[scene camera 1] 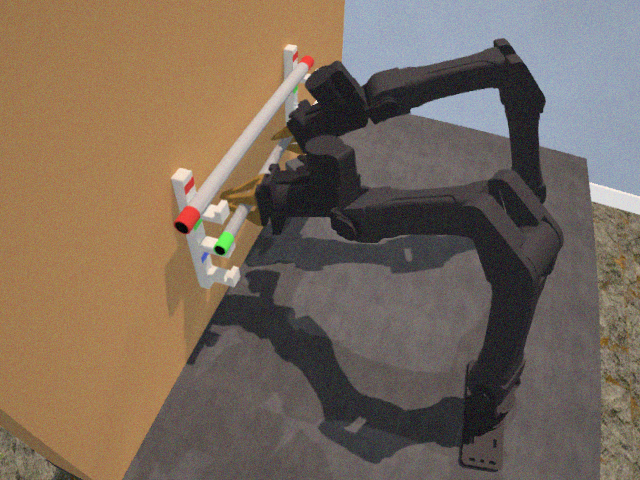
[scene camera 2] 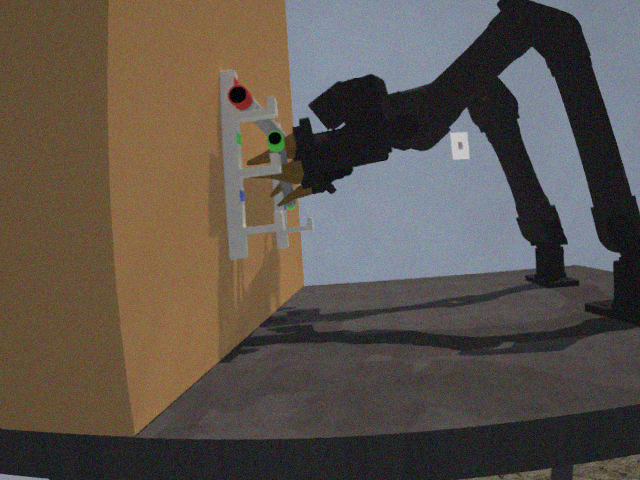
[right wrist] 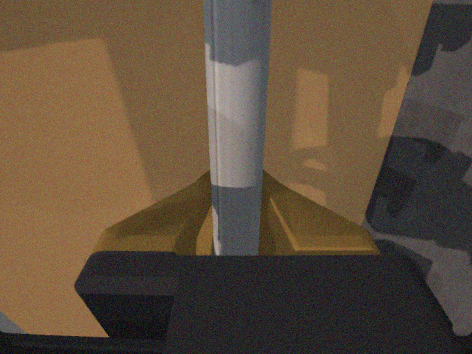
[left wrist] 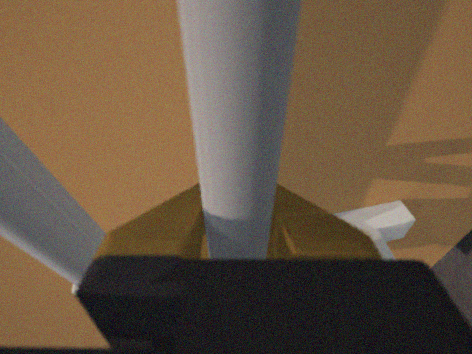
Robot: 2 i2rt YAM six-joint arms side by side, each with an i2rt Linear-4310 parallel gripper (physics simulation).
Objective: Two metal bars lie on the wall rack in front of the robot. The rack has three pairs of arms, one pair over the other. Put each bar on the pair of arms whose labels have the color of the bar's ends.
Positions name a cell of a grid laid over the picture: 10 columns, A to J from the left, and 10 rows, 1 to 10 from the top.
Labels:
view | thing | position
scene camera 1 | my left gripper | D5
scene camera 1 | my right gripper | E3
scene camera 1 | green-ended bar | D6
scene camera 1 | red-ended bar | C5
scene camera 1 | blue-labelled arm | D6
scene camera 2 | my left gripper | D4
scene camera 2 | red-ended bar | D2
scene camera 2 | wall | B7
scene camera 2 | blue-labelled arm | D3
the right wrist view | my right gripper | F5
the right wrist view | green-ended bar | F2
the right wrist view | wall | C4
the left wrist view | my left gripper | F6
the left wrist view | green-ended bar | F2
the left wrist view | wall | H4
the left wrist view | blue-labelled arm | I7

